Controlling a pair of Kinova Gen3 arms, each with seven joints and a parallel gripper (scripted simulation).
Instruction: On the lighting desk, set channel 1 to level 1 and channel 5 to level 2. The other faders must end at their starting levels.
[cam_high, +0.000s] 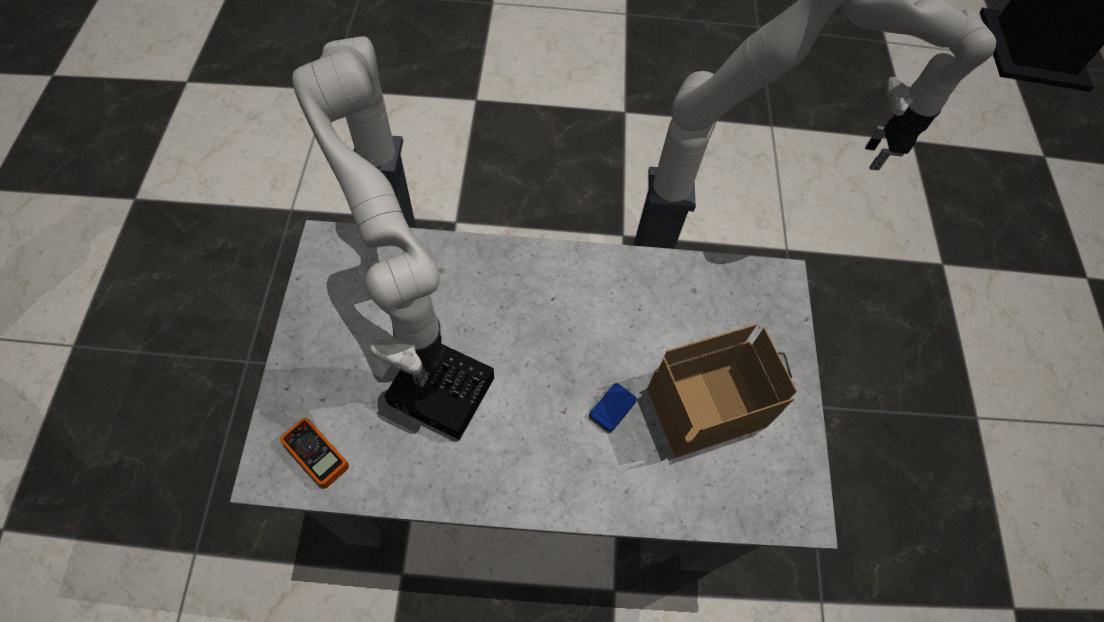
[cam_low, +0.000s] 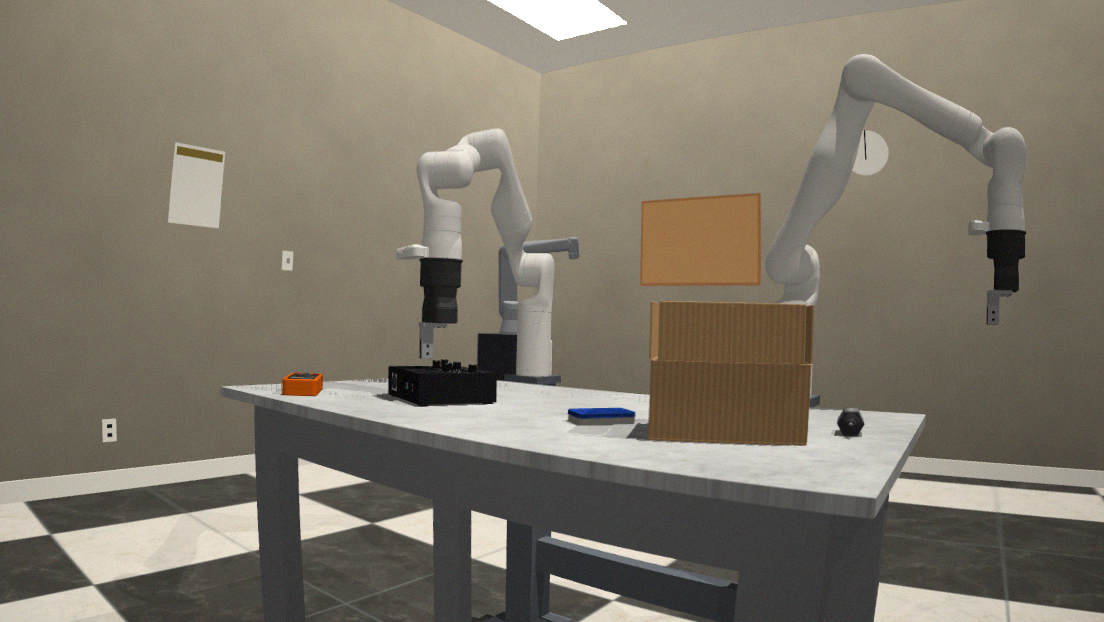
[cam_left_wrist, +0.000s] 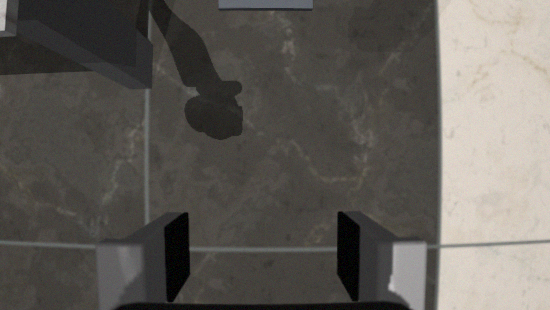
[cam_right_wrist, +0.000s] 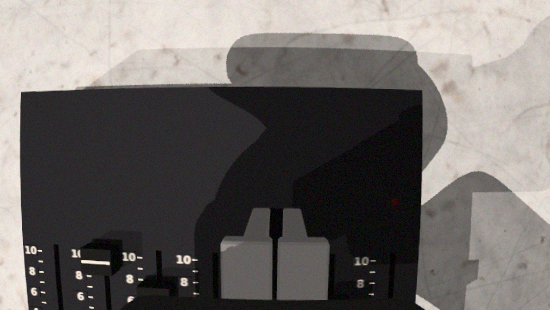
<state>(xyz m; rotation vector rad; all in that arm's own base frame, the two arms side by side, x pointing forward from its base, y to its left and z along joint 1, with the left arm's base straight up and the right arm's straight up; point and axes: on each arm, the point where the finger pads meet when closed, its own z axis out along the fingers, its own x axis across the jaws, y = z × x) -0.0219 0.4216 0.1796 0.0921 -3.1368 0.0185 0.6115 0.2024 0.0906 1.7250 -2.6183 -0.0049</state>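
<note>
Now: the channel 5 fader 3 cm below my right hand, 2 cm behind it and 1 cm to the left of it. From my right hand the other things lie so: channel 3 fader: 5 cm to the left, 3 cm below, 1 cm behind; then channel 6 fader: 4 cm behind, 3 cm below, 1 cm to the right; then channel 4 fader: 4 cm to the left, 4 cm behind, 3 cm below.
</note>
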